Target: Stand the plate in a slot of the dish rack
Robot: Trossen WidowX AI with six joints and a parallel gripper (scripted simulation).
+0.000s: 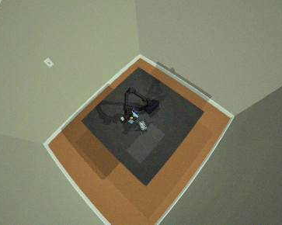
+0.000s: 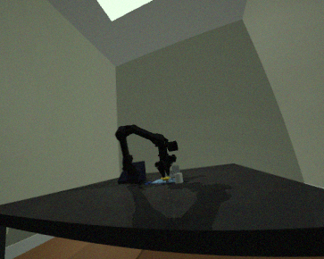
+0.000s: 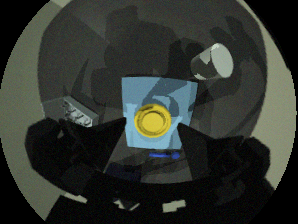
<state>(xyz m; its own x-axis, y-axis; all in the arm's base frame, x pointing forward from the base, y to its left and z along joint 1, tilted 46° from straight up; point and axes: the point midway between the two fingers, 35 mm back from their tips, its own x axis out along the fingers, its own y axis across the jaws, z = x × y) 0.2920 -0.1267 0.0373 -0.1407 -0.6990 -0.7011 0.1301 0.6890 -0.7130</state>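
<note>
Now: the yellow plate 1 cm below my gripper tip. From my gripper tip the other things lie so: light blue mat 2 cm below, 1 cm to the right, 1 cm behind; white cup 9 cm to the right, 9 cm ahead; dish rack 19 cm to the left.
</note>
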